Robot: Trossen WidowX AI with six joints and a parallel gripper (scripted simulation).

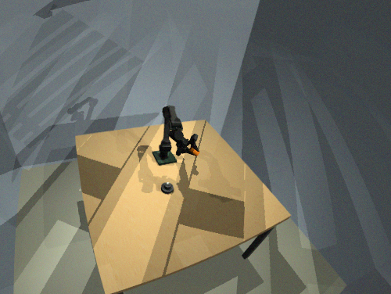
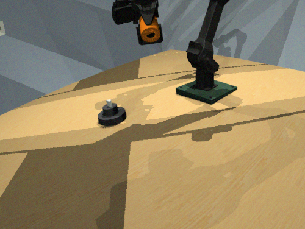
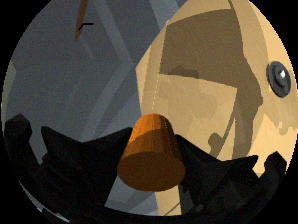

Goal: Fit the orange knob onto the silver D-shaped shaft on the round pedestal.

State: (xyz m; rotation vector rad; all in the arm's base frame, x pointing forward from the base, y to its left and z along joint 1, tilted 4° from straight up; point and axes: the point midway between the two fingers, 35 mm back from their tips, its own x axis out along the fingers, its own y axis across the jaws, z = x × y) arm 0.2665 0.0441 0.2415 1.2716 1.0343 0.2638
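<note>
Right now the orange knob is 2 cm behind my gripper tip, 2 cm to the right of it and 2 cm above it. Round my gripper tip: round pedestal: 2 cm ahead, 19 cm to the right, 22 cm below.
</note>
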